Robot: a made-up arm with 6 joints. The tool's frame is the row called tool. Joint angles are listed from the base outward. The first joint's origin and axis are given. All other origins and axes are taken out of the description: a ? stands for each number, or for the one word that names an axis. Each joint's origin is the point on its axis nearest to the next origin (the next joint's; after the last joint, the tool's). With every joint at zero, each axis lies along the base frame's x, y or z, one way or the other. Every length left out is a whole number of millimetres.
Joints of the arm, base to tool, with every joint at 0 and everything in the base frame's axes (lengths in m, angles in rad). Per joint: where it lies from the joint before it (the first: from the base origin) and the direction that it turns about. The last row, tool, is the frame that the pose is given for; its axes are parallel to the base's.
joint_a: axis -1 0 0 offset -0.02 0 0.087
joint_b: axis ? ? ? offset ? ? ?
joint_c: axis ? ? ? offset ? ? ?
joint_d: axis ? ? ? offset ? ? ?
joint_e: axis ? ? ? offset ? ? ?
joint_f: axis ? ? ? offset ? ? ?
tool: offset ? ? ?
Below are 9 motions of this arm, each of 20 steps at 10 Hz.
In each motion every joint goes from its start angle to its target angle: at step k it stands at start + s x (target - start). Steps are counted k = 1, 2, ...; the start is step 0. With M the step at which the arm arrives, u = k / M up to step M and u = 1 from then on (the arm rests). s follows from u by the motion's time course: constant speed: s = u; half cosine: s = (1 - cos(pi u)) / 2; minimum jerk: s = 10 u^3 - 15 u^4 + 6 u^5.
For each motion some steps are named. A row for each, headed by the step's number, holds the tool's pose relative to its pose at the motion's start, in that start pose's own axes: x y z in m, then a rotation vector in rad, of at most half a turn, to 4 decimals.
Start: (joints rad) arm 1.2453 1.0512 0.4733 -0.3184 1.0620 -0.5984
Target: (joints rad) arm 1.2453 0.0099 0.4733 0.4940 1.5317 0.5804
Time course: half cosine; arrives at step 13
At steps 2, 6, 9, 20:
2: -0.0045 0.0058 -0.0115 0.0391 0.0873 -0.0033
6: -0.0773 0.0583 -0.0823 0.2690 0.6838 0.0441
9: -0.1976 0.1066 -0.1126 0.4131 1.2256 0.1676
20: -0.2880 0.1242 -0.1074 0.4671 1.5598 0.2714

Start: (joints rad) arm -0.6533 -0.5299 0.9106 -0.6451 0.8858 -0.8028
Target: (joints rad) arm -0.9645 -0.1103 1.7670 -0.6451 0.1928 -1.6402
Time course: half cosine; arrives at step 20
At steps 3, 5, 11, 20:
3: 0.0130 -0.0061 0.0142 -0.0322 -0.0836 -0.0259
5: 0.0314 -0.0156 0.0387 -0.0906 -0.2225 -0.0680
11: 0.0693 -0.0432 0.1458 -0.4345 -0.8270 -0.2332
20: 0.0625 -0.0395 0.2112 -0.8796 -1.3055 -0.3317

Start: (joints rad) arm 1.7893 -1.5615 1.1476 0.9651 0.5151 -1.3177
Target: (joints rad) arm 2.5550 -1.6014 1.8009 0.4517 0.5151 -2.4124
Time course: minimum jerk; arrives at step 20
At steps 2, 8, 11, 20:
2: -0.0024 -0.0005 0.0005 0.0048 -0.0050 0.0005
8: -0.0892 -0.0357 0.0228 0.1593 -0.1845 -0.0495
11: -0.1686 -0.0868 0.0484 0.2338 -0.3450 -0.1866
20: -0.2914 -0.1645 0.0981 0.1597 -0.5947 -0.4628

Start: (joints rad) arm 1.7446 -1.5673 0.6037 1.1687 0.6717 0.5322
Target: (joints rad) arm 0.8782 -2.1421 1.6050 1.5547 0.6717 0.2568
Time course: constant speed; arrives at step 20
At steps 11, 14, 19, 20:
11: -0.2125 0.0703 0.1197 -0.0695 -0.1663 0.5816
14: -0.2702 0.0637 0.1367 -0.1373 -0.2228 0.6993
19: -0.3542 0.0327 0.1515 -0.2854 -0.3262 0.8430
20: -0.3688 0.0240 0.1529 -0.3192 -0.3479 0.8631

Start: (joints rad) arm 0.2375 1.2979 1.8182 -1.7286 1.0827 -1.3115
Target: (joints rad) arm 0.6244 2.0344 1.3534 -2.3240 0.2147 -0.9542
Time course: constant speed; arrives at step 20
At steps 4, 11, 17, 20:
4: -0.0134 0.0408 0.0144 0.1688 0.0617 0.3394
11: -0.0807 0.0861 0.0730 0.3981 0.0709 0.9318
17: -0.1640 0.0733 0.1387 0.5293 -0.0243 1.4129
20: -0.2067 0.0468 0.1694 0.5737 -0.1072 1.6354

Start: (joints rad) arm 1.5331 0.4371 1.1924 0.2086 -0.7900 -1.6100
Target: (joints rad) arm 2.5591 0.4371 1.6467 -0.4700 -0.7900 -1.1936
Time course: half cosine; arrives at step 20
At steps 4, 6, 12, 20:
4: -0.0268 0.0159 -0.0128 -0.0884 -0.0174 0.0439
6: -0.0588 0.0305 -0.0275 -0.1894 -0.0422 0.0925
12: -0.1905 0.0498 -0.0790 -0.5741 -0.1959 0.2629
20: -0.2863 0.0273 -0.1035 -0.8268 -0.3746 0.3639

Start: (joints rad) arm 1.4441 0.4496 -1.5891 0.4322 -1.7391 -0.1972
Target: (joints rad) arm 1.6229 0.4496 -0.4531 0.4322 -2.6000 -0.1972
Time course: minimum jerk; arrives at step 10
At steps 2, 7, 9, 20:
2: -0.0027 -0.0078 0.0022 0.0014 -0.0240 -0.0004
7: -0.0358 -0.1007 -0.0026 0.0173 -0.2950 -0.1100
9: -0.0403 -0.1142 -0.0098 0.0214 -0.3309 -0.1512
20: -0.0405 -0.1149 -0.0103 0.0217 -0.3326 -0.1536

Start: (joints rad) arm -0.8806 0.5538 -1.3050 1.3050 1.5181 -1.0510
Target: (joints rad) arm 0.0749 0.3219 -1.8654 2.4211 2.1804 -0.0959
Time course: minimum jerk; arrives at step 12
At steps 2, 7, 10, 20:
2: -0.0084 -0.0030 -0.0049 -0.0366 -0.0142 -0.0493
7: -0.2113 -0.0618 -0.0887 -0.0656 -0.5224 -0.9807
10: -0.3128 -0.0647 -0.1901 0.3126 -0.9632 -1.2208
20: -0.3208 -0.0644 -0.2046 0.3659 -1.0194 -1.2279

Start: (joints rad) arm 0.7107 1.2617 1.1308 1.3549 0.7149 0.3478
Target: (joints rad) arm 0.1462 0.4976 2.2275 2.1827 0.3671 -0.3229
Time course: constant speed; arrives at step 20
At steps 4, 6, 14, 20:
4: -0.0543 -0.0327 -0.0945 -0.2265 0.2111 0.0237
6: -0.0883 -0.0540 -0.1356 -0.3482 0.3220 0.0439
14: -0.2566 -0.1588 -0.2385 -0.8589 0.8002 0.2116
20: -0.3925 -0.2391 -0.2413 -1.2154 1.2035 0.4524

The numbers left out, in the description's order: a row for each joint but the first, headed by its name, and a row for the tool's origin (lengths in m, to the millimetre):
joint_b: axis 0 1 0, xyz 0 0.292 0.224
joint_c: axis 1 0 0, xyz 0.049 0 0.023
joint_d: axis 0 1 0, xyz 0 0.11 0.097
joint_e: axis 1 0 0, xyz 0.086 0 0.001
joint_f: axis 0 1 0, xyz 0 -0.023 -0.031
tool: xyz 0.176 0 0.044

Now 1 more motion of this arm.
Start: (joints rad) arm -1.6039 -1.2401 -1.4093 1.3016 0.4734 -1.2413
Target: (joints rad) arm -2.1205 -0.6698 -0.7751 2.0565 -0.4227 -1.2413
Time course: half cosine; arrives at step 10
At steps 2, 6, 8, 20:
2: 0.0118 0.0141 -0.0291 -0.0123 0.1521 0.1130
6: -0.0109 0.0790 -0.1571 0.1678 1.0092 0.8631
8: -0.0408 0.0842 -0.1624 0.4163 1.3444 1.2188
20: -0.0476 0.0804 -0.1554 0.5437 1.4581 1.3519

